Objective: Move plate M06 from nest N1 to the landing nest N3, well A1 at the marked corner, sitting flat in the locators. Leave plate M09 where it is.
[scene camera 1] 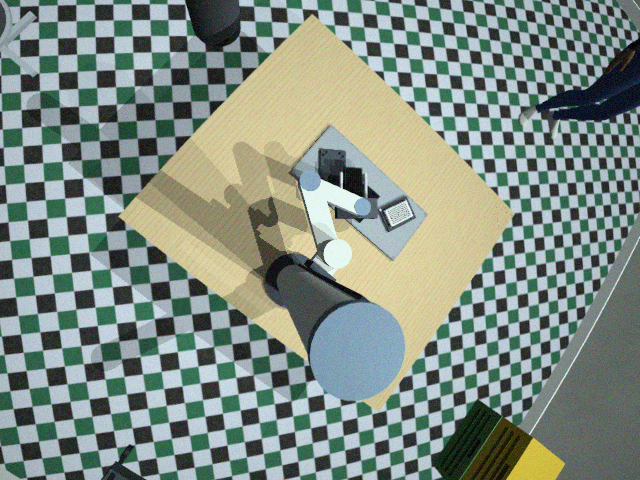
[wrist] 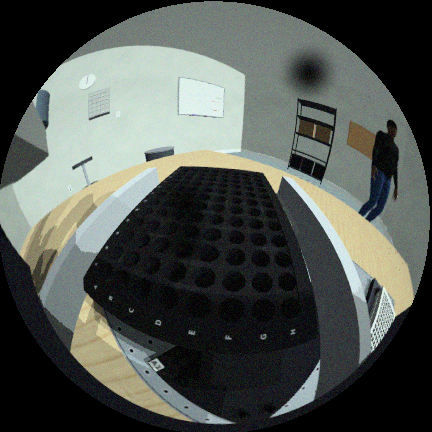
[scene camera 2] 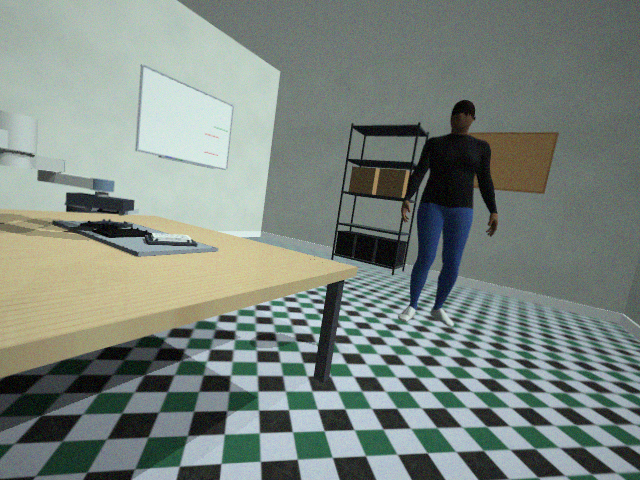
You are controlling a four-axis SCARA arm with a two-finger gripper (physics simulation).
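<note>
My gripper (scene camera 1: pixel 353 180) (wrist: pixel 216 178) is shut on a black well plate (scene camera 1: pixel 354 175) (wrist: pixel 215 255), M06 by the task. It holds the plate level between its two pale fingers, above the grey board (scene camera 1: pixel 330 135) (scene camera 2: pixel 155 250). In the wrist view row letters A to H run along the near edge. A dark nest (scene camera 1: pixel 371 193) (wrist: pixel 200 367) with an A1 tag (wrist: pixel 156 364) shows partly below and nearer than the plate; the plate and arm hide the rest. Another dark nest (scene camera 1: pixel 331 160), at the board's upper left, holds no plate. A white plate (scene camera 1: pixel 398 213) (scene camera 2: pixel 170 237) (wrist: pixel 382 320) sits in the right-hand nest. Printed plate names are unreadable.
The board lies on a wooden table (scene camera 1: pixel 439 180) (scene camera 2: pixel 217 279). The white arm (scene camera 1: pixel 318 206) reaches over it from its base, partly hidden by a large dark column with a blue top (scene camera 1: pixel 356 351). A person (scene camera 1: pixel 594 98) (scene camera 2: pixel 447 201) (wrist: pixel 384 165) stands beyond the table.
</note>
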